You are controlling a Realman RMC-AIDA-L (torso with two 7-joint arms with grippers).
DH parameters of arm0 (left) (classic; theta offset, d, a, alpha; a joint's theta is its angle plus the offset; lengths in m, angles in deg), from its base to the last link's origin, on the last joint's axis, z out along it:
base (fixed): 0 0 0 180
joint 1: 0 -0.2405 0 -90
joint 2: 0 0 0 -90
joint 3: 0 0.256 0 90
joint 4: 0 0 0 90
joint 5: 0 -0.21 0 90
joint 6: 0 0 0 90
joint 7: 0 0.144 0 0
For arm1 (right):
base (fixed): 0 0 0 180
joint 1: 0 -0.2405 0 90
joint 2: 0 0 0 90
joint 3: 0 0.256 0 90
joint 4: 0 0 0 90
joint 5: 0 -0.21 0 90
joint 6: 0 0 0 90
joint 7: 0 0.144 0 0
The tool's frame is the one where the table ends.
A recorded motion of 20 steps. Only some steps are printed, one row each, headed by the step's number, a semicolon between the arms.
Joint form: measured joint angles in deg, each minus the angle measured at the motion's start. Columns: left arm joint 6, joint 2, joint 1, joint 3, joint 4, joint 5, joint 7; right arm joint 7, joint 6, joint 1, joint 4, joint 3, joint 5, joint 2.
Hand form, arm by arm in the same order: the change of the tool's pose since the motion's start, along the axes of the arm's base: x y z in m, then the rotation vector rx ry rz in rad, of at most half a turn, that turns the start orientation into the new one. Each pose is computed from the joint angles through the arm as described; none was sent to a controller.
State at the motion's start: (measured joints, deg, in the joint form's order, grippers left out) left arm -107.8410 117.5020 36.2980 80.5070 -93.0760 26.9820 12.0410; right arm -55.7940 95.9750 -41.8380 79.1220 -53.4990 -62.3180 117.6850
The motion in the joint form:
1: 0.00 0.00 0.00 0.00 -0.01 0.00 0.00; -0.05 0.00 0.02 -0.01 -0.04 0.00 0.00
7: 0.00 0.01 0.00 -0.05 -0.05 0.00 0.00; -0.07 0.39 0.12 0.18 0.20 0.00 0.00
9: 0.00 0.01 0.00 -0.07 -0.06 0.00 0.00; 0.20 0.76 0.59 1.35 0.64 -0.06 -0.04
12: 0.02 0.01 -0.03 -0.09 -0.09 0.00 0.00; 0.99 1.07 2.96 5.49 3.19 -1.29 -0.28
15: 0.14 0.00 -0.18 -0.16 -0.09 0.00 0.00; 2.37 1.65 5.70 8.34 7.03 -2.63 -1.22
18: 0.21 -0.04 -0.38 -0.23 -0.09 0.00 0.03; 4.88 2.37 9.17 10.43 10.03 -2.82 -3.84
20: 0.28 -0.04 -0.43 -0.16 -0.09 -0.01 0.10; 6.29 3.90 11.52 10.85 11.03 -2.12 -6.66
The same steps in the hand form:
1: 0.0000 0.0000 0.0000 0.0001 0.0000 -0.0002; 0.0001 -0.0001 -0.0002 -0.0004 -0.0006 0.0007
7: 0.0001 0.0000 0.0002 0.0009 -0.0007 -0.0004; 0.0008 -0.0009 0.0008 -0.0017 -0.0009 0.0008
9: 0.0002 0.0001 0.0002 0.0013 -0.0009 -0.0004; 0.0016 -0.0026 0.0050 0.0102 -0.0007 0.0006
12: 0.0001 0.0001 0.0003 0.0020 -0.0013 -0.0003; 0.0078 -0.0078 0.0249 0.0793 0.0249 -0.0126
15: -0.0007 0.0001 0.0006 0.0045 -0.0026 0.0017; 0.0232 -0.0134 0.0497 0.1506 0.0562 -0.0645
18: -0.0020 -0.0001 0.0010 0.0064 -0.0030 0.0046; 0.0484 -0.0209 0.0780 0.2186 0.0450 -0.1549
20: -0.0022 -0.0001 0.0008 0.0058 -0.0025 0.0032; 0.0689 -0.0282 0.0955 0.2379 -0.0005 -0.2197

